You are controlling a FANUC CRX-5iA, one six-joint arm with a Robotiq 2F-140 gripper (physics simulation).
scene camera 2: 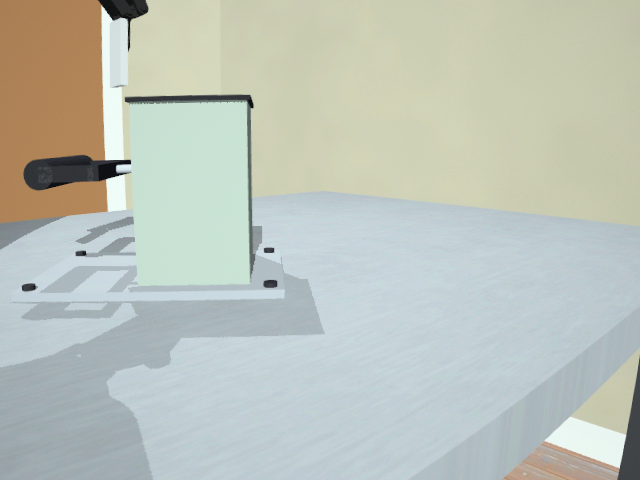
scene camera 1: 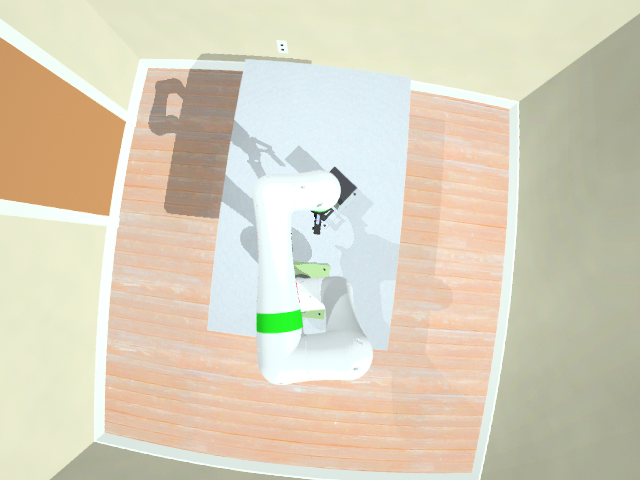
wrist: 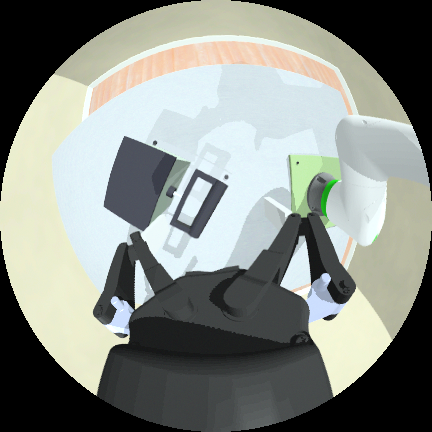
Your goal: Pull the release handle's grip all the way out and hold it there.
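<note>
The release handle is a black rectangular frame with a thick grip bar [scene camera 2: 56,173] [wrist: 212,210]. It stands out sideways from a pale green housing [scene camera 1: 345,186] [scene camera 2: 191,191] [wrist: 135,182] with a dark lid; a short length of pale rod shows between them. In scene camera 1 the arm hides part of the handle. My gripper [scene camera 1: 316,224] [wrist: 214,214] is wide open and empty, above the handle. In the wrist view the grip lies between its fingers in line of sight, but they do not touch it. In scene camera 2 one pale finger pad [scene camera 2: 118,51] hangs higher than the lid.
The housing stands on a thin bolted plate [scene camera 2: 206,294] on the grey table [scene camera 1: 330,103] [scene camera 2: 413,310] [wrist: 80,150]. The arm's green base plate [scene camera 1: 317,269] [wrist: 302,172] is bolted farther along the table. The arm's own white link [wrist: 365,150] rises beside it.
</note>
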